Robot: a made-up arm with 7 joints.
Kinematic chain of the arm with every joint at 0, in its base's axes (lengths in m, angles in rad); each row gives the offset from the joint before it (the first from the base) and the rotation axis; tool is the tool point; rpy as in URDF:
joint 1: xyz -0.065 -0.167 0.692 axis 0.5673 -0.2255 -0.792
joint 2: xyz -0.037 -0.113 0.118 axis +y
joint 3: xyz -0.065 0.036 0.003 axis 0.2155 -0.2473 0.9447
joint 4: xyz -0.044 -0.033 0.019 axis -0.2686 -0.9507 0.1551
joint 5: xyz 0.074 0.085 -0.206 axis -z
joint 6: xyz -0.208 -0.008 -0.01 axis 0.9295 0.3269 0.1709
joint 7: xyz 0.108 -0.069 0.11 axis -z
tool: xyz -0.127 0.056 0.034 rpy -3.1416 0 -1.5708
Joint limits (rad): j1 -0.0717..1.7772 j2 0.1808..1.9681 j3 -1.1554..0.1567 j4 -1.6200..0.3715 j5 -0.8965..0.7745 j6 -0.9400..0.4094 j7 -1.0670..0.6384
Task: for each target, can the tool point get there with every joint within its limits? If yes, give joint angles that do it. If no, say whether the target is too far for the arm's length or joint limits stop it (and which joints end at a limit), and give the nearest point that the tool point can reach.
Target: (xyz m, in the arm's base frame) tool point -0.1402 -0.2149 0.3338
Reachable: no: joint limits stop it (at a limit: joint 2, joint 3, joint 5, joint 6, joint 7) | nearest point -0.2484 -0.1721 0.4837 | short by 0.190 m
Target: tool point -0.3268 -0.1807 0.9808
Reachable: yes | joints 0.4113 0.9749 -0.4376 -0.0434 -0.6162 -0.5304 0.1693
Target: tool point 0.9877 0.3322 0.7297
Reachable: no: too far | nearest point 0.1677 -0.0569 0.8555 | short by 0.916 m
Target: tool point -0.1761 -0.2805 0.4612
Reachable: no: joint limits stop it (at a limit: joint 2, joint 3, joint 5, joint 6, joint 7) | nearest point -0.2483 -0.2721 0.5124 | short by 0.089 m
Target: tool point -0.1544 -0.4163 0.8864
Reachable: yes | joints 1.3775 1.5004 -0.1046 -1.3813 0.2069 -0.2824 -0.3773
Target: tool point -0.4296 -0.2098 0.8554
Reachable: yes | joints 1.3339 1.0562 -0.3712 -0.5282 -0.6828 0.0411 -0.2510
